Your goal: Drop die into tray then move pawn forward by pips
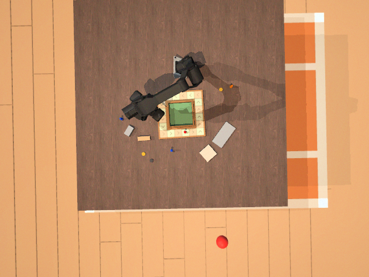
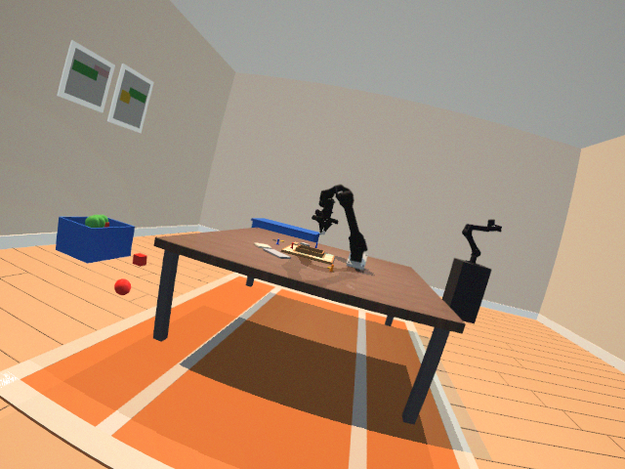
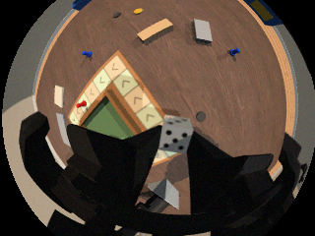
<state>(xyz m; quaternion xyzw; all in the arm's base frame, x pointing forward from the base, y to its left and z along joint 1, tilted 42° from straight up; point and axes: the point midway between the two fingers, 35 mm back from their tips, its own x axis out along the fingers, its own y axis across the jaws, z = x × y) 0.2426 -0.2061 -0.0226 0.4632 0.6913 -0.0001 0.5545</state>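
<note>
Right now the red pawn is 19 cm to the left of my gripper tip, 13 cm ahead of it and 10 cm below it. The rest, counted from my gripper tip: wooden block 16 cm ahead, 12 cm below, 6 cm to the right; then white die right at my gripper tip; then green dice tray 17 cm to the left, 12 cm below, 2 cm ahead.
</note>
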